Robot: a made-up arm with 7 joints. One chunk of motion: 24 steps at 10 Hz.
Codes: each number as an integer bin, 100 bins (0 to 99) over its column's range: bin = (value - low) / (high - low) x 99, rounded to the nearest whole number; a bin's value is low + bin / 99 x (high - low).
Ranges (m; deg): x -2..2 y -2..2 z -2..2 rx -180..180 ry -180..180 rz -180..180
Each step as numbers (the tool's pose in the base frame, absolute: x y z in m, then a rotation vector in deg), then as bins.
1 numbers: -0.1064 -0.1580 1.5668 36.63 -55.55 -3.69
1 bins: 47 46 88 60 34 48
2 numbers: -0.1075 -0.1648 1.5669 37.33 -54.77 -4.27
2 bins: 47 45 88 60 34 48
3 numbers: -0.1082 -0.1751 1.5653 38.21 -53.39 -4.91
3 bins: 47 45 88 60 35 48
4 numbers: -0.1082 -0.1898 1.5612 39.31 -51.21 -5.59
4 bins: 47 45 88 60 35 48
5 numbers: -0.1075 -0.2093 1.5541 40.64 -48.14 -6.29
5 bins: 47 44 88 61 36 48
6 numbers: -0.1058 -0.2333 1.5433 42.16 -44.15 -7.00
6 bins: 47 44 88 61 37 48
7 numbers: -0.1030 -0.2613 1.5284 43.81 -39.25 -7.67
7 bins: 47 43 87 62 39 47
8 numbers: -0.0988 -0.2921 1.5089 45.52 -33.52 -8.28
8 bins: 47 42 87 62 40 47
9 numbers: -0.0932 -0.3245 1.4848 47.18 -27.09 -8.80
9 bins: 47 41 86 62 42 47
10 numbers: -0.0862 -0.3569 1.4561 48.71 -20.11 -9.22
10 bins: 47 41 86 63 44 47
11 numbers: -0.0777 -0.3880 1.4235 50.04 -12.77 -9.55
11 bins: 48 40 85 63 46 47
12 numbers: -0.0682 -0.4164 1.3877 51.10 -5.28 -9.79
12 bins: 48 39 84 64 48 47
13 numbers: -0.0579 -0.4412 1.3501 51.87 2.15 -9.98
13 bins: 48 39 83 64 50 47
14 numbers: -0.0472 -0.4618 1.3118 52.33 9.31 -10.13
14 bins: 48 38 82 64 52 47
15 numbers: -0.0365 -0.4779 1.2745 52.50 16.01 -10.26
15 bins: 49 38 81 64 54 47
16 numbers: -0.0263 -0.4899 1.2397 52.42 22.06 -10.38
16 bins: 49 37 80 64 56 47
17 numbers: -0.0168 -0.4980 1.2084 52.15 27.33 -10.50
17 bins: 49 37 79 64 57 47
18 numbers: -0.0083 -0.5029 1.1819 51.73 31.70 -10.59
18 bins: 49 37 79 64 58 47
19 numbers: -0.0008 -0.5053 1.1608 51.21 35.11 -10.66
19 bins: 49 37 78 64 59 47
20 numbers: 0.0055 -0.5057 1.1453 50.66 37.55 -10.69
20 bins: 50 37 78 63 60 47
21 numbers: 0.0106 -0.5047 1.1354 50.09 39.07 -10.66
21 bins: 50 37 78 63 60 47
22 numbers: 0.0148 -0.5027 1.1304 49.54 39.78 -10.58
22 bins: 50 37 77 63 60 47
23 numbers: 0.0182 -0.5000 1.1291 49.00 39.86 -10.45
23 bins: 50 37 77 63 60 47
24 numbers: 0.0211 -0.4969 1.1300 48.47 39.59 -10.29
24 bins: 50 37 77 63 60 47
